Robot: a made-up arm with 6 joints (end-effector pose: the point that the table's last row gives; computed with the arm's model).
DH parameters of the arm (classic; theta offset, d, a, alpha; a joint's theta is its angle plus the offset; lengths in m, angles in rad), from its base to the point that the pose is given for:
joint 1: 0 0.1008 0 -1.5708
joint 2: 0.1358 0 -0.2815 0
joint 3: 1.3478 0 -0.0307 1.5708
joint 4: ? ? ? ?
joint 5: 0 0 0 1.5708
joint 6: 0 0.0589 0 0
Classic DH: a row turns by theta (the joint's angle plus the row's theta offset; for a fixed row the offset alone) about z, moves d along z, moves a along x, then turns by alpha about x.
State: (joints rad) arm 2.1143 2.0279 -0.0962 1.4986 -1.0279 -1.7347
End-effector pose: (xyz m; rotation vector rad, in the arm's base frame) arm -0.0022 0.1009 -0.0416 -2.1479 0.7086 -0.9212
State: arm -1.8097 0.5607 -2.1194 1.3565 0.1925 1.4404
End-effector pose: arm 0.0757 0.2644 0.6862 0.1046 0.1691 0.9770
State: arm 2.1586 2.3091 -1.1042 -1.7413 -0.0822 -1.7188
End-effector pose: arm -0.2379 0.3484 -0.0732 -0.8665 -2.5893 -0.2812
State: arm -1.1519 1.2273 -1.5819 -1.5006 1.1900 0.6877
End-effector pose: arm 0.0587 -0.2660 0.5597 1.5882 1.1338 -2.1252
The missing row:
joint 4: 0 0.3503 0 -1.5708
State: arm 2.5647 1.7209 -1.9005 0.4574 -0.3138 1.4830
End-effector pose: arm -0.3803 0.2570 0.5233 0.2345 -1.1557 -1.6862
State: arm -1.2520 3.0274 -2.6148 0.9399 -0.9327 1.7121
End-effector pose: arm 0.1723 -0.6438 0.0270 0.9847 -0.8926 0.5431
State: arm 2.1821 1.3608 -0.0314 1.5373 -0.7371 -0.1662
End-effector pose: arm -0.0460 0.1345 0.0190 -0.8122 2.2856 0.6158
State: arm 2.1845 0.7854 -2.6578 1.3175 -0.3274 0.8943
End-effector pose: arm 0.2206 -0.2813 0.6873 -0.3532 0.5422 -1.7691
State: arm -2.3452 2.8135 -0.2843 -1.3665 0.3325 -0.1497
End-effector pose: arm -0.0015 0.0254 -0.1273 0.9053 2.5844 1.4573
